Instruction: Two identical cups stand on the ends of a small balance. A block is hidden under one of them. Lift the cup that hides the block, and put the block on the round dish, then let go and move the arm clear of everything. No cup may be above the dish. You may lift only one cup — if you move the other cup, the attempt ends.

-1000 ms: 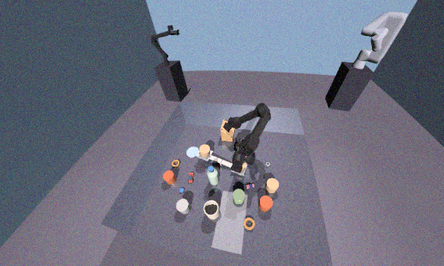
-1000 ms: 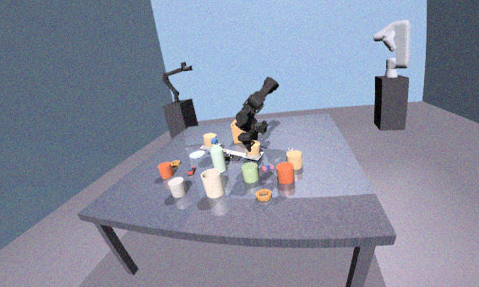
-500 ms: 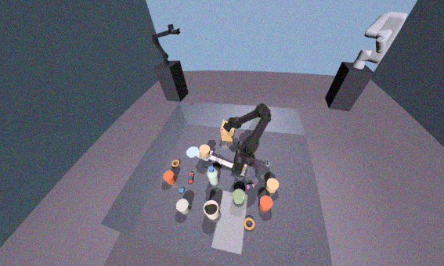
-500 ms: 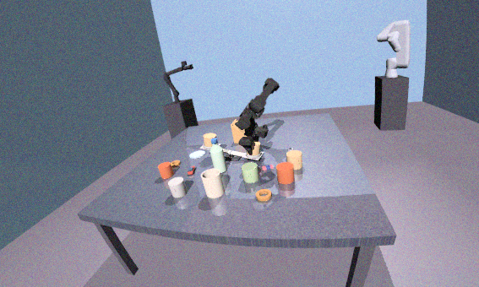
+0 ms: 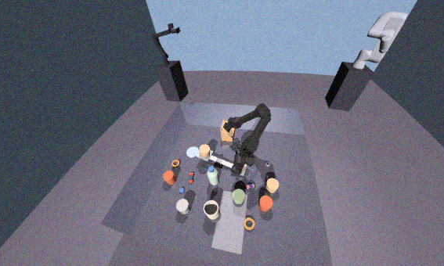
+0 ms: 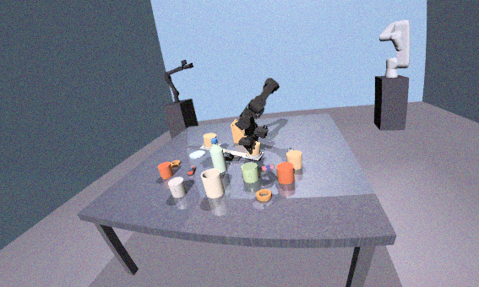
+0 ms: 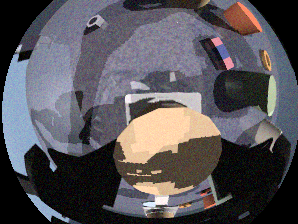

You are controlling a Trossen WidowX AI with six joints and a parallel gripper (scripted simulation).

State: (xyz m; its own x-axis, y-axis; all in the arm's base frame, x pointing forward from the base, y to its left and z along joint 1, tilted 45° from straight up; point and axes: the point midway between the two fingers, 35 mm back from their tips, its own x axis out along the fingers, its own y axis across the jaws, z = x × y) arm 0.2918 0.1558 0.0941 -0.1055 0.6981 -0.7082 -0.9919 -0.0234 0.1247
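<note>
Now: the hex nut 18 cm to the left of my gripper tip, 9 cm behind it and 4 cm below it. The rest, counted from my gripper tip: tan cup (2 cm to the left, 1 cm above); then small balance (14 cm to the right, 1 cm below, 1 cm behind); then pale green block (right at my gripper tip).
</note>
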